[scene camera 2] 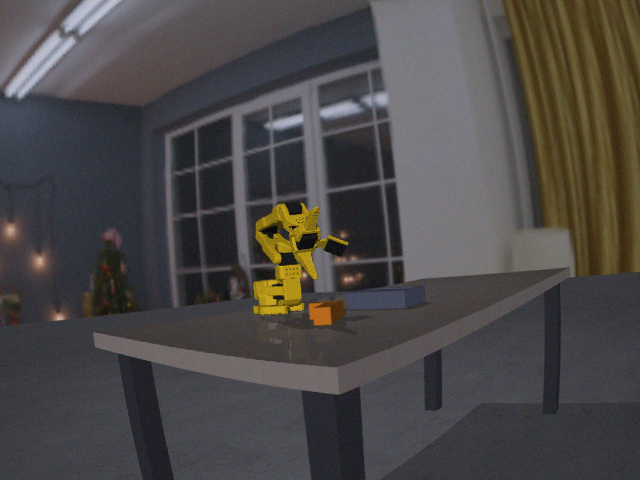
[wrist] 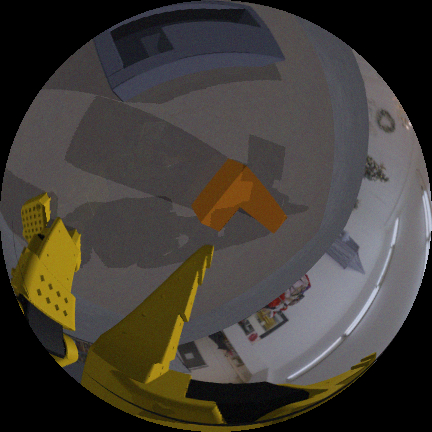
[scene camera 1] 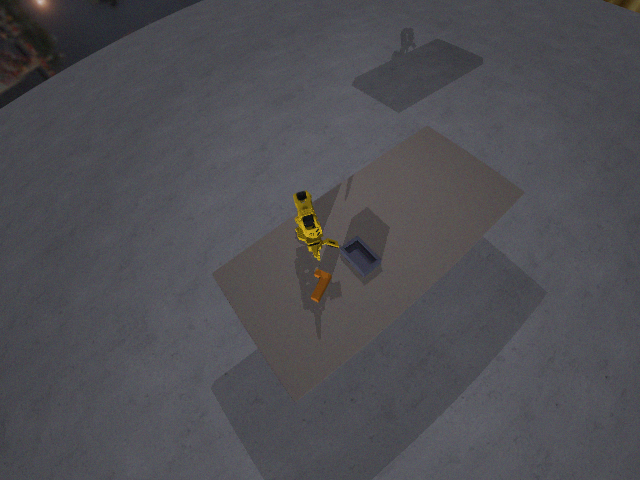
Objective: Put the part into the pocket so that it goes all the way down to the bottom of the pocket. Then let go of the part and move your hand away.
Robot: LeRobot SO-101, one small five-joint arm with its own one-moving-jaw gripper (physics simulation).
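Seen in the pictures: hand, its tool point: (scene camera 2: 315,276) (wrist: 212,254) (scene camera 1: 319,259); arm's base, origin of its link: (scene camera 2: 286,311) (wrist: 54,225).
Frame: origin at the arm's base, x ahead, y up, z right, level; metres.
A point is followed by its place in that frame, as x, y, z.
The orange L-shaped part (scene camera 1: 321,288) @[0.220, 0.030, 0.118] (scene camera 2: 326,313) @[0.242, 0.019, 0.159] (wrist: 226,201) @[0.174, 0.030, 0.078] lies flat on the table, outside the pocket. The blue-grey block with the rectangular pocket (scene camera 1: 364,272) @[0.276, 0.036, -0.041] (scene camera 2: 377,299) @[0.217, 0.020, -0.035] (wrist: 170,80) @[0.180, 0.003, -0.035] stands on the table beside it, apart from the part. In the wrist view a smaller raised or shaded piece shows inside the pocket near one end. My gripper (scene camera 1: 316,252) (scene camera 2: 315,242) (wrist: 293,300) is wide open and empty. It is raised above the table, between the arm's base and the part. In the wrist view the fixed jaw's tip points toward the part without touching it.
The table (scene camera 1: 439,180) @[0.160, 0.000, -0.618] (scene camera 2: 217,346) @[0.227, 0.000, 0.389] (wrist: 300,100) @[0.339, 0.000, 0.014] carries the arm, part and block. The arm's base (scene camera 2: 279,299) @[-0.012, 0.028, 0.006] stands near the table's edge behind the part. Shadows of the arm fall around the part. Windows and a yellow curtain (scene camera 2: 573,129) are in the background.
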